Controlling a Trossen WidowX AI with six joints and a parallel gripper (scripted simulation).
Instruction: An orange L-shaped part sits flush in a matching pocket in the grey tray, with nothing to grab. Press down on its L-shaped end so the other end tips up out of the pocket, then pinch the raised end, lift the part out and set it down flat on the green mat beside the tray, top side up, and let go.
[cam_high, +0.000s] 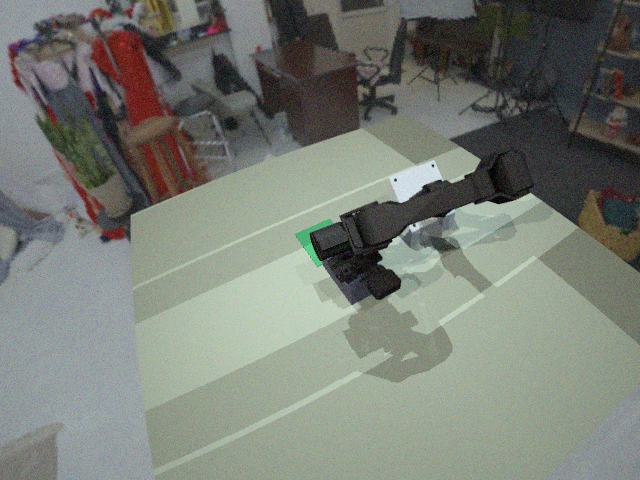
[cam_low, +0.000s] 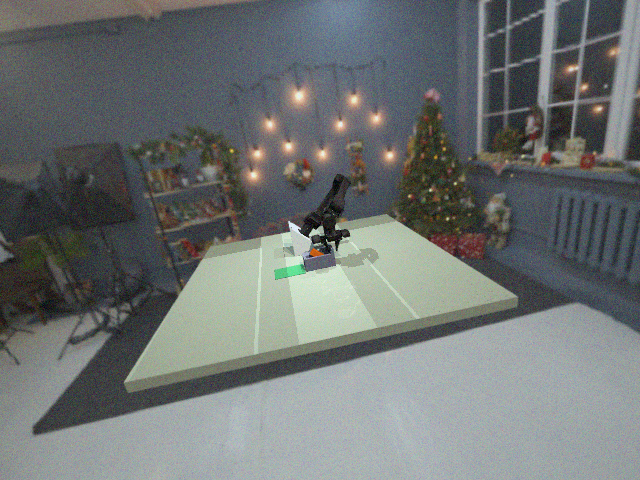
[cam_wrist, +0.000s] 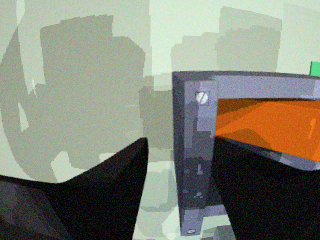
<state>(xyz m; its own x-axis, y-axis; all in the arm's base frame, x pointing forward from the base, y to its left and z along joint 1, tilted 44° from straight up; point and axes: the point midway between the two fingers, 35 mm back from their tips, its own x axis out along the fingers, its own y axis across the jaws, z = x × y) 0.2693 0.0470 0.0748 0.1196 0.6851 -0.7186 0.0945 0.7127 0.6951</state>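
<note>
My gripper tip is now 10 mm past the orange L-shaped part, 50 mm to the left of it and 20 mm above it. Round my gripper tip: green mat 30 mm behind, 230 mm to the right, 70 mm below.
</note>
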